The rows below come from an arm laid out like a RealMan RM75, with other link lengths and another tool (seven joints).
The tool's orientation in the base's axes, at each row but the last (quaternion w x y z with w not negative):
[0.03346, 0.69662, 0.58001, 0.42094]
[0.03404, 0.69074, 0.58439, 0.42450]
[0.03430, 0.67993, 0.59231, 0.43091]
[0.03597, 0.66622, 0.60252, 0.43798]
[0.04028, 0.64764, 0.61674, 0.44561]
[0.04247, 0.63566, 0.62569, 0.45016]
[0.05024, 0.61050, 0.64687, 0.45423]
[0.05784, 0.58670, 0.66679, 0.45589]
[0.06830, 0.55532, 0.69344, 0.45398]
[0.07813, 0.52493, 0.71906, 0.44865]
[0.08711, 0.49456, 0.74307, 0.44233]
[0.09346, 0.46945, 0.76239, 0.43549]
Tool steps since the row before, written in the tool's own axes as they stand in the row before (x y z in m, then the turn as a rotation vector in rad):
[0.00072, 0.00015, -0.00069, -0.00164, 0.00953, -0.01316]
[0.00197, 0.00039, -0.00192, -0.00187, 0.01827, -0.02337]
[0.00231, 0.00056, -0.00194, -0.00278, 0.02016, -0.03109]
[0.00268, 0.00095, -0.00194, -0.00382, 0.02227, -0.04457]
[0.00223, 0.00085, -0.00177, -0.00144, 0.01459, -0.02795]
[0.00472, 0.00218, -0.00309, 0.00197, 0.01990, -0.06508]
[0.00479, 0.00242, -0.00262, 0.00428, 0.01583, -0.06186]
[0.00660, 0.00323, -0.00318, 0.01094, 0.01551, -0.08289]
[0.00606, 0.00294, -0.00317, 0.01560, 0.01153, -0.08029]
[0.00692, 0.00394, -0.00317, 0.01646, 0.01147, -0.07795]
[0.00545, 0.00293, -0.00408, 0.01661, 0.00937, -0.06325]
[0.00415, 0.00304, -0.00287, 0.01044, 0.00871, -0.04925]
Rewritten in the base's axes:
[-0.00033, 0.00025, 0.00092, -0.00075, -0.01028, 0.01267]
[-0.00098, 0.00066, 0.00251, -0.00033, -0.01781, 0.02379]
[-0.00095, 0.00086, 0.00279, -0.00364, -0.02271, 0.02919]
[-0.00078, 0.00105, 0.00319, -0.01035, -0.03062, 0.03811]
[-0.00081, 0.00078, 0.00275, -0.00616, -0.01855, 0.02478]
[-0.00117, 0.00190, 0.00562, -0.02601, -0.03575, 0.05178]
[-0.00102, 0.00224, 0.00544, -0.02762, -0.03148, 0.04839]
[-0.00160, 0.00346, 0.00704, -0.04275, -0.03725, 0.06337]
[-0.00208, 0.00320, 0.00639, -0.04576, -0.03181, 0.06097]
[-0.00217, 0.00411, 0.00720, -0.04481, -0.02979, 0.05986]
[-0.00309, 0.00245, 0.00628, -0.03793, -0.02152, 0.04962]
[-0.00190, 0.00220, 0.00512, -0.02729, -0.01849, 0.03904]

